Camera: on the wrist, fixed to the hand. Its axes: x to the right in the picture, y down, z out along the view.
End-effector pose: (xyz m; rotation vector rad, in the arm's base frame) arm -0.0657 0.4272 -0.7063 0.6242 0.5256 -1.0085
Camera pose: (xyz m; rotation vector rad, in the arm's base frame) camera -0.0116 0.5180 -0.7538 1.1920 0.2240 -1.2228
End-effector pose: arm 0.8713 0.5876 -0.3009 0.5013 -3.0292 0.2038
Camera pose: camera 0.8514 0.6683 -0.2201 -0.5839 2.8367 -1.1643
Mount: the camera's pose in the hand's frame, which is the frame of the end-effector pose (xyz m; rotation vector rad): 0.0002 0.0725 -0.0904 0.6399 0.0186 -0.0476
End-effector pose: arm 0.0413 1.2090 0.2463 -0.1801 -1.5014 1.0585
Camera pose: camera 0.0858 1.2956 0.1834 0.2927 -1.0787 1.4362
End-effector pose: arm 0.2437 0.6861 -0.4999 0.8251 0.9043 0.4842
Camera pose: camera 0.1657 0.7678 -0.4742 1.3749 1.1116 0.1519
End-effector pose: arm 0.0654 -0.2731 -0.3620 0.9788 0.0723 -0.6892
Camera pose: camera 0.1286 -0.1760 -0.3604 1.6001 -0.1177 -0.7637
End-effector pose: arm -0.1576 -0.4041 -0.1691 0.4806 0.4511 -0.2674
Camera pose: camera -0.1640 -0.2970 -0.2130 1.0985 0.3899 -0.4561
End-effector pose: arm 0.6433 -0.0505 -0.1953 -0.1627 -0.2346 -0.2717
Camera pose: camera 0.6827 0.0012 -0.2912 0.4787 -0.2965 -0.2338
